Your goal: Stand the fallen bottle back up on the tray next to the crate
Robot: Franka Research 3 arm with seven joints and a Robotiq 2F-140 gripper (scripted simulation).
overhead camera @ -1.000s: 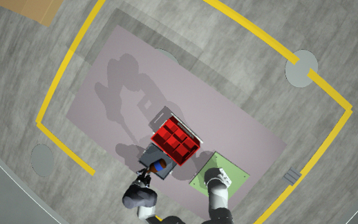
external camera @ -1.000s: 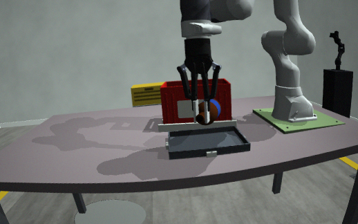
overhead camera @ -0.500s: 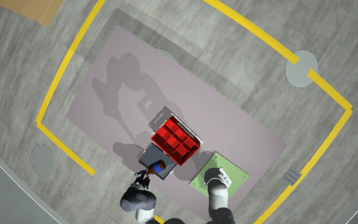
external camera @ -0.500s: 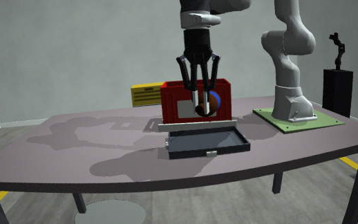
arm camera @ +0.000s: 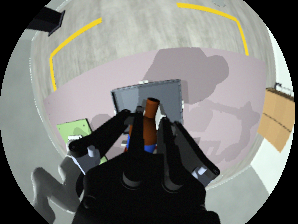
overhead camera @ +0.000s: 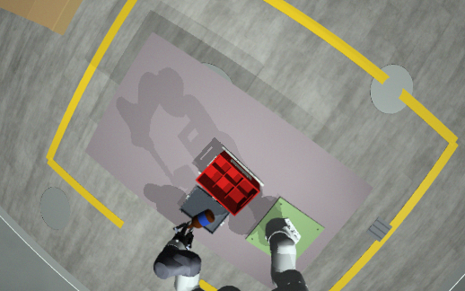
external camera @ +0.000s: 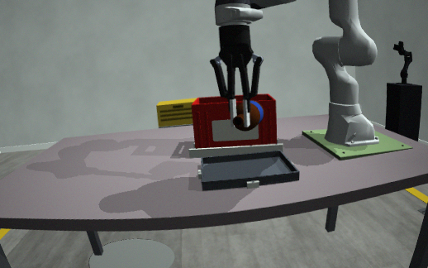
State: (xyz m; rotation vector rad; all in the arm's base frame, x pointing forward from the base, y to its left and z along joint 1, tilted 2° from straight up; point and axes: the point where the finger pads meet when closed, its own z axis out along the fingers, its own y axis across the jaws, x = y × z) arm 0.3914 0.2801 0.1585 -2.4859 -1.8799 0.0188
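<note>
My hand is 5 cm to the left of the glass bottle, 2 cm above it and 1 cm past it. Also, from my hand: tray 17 cm below, 5 cm to the right, 1 cm behind; then red crate 31 cm to the right, 10 cm below, 2 cm ahead.
</note>
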